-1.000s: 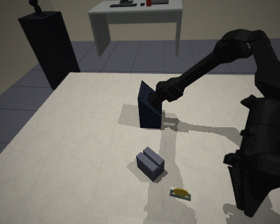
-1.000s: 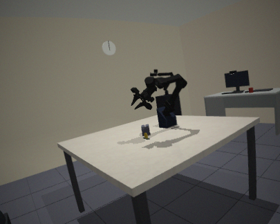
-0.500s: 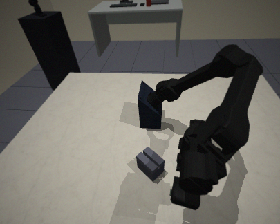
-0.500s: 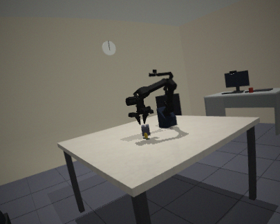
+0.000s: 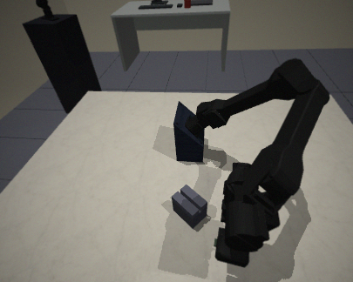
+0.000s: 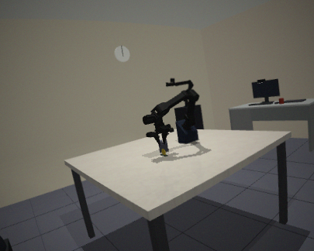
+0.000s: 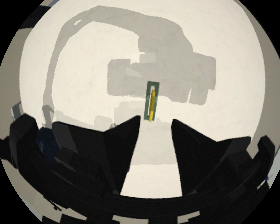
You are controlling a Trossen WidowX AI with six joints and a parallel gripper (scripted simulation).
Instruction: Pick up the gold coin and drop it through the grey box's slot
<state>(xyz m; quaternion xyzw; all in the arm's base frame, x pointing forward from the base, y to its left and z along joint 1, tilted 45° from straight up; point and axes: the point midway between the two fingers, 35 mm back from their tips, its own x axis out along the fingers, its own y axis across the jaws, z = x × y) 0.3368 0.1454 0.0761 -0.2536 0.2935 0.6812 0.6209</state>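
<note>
My gripper tip is 50 mm above the gold coin.
</note>
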